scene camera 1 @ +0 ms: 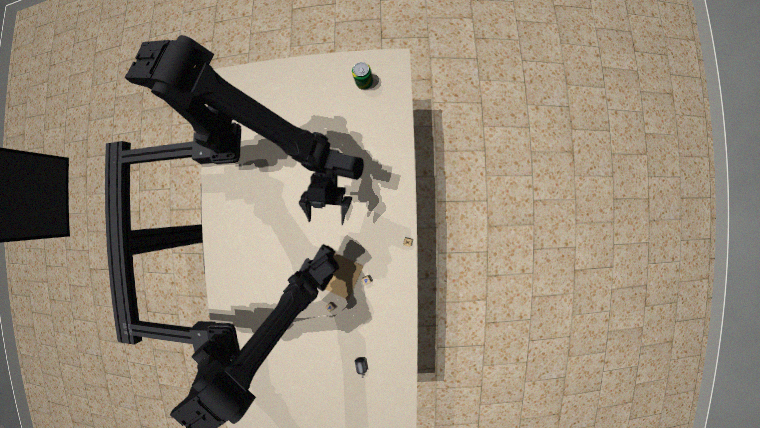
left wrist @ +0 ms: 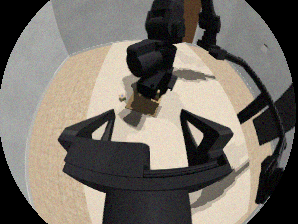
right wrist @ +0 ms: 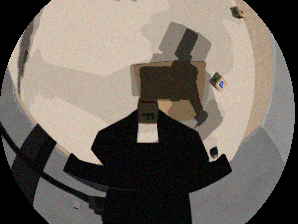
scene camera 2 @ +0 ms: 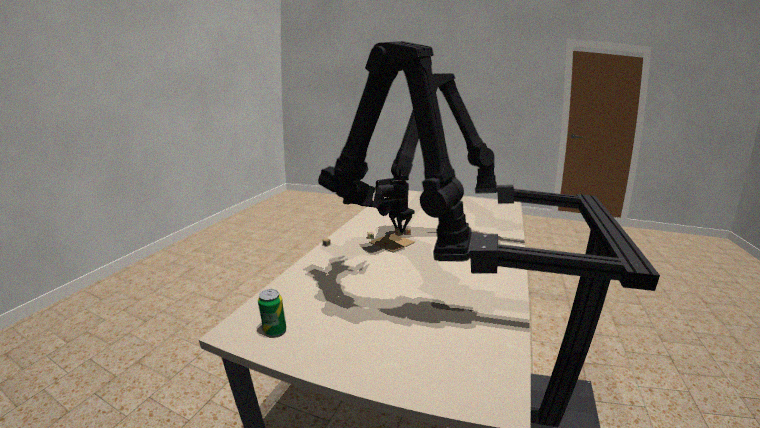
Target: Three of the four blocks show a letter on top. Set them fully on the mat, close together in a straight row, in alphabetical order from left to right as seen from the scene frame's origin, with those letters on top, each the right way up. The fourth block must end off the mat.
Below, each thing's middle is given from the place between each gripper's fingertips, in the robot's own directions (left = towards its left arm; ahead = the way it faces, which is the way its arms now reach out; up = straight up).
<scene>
Now: the tan mat (scene camera 1: 343, 282) 5 cm ahead of my right hand, 3 cm to the right of it and 7 cm below it. Also, from my right hand: green can (scene camera 2: 270, 302): 10 cm ahead, 69 cm to the left, 1 cm below.
Now: left hand 21 cm to the left of the tan mat and 25 cm above it. Also, from my left hand: green can: 6 cm ahead, 51 cm to the left, 19 cm below.
</scene>
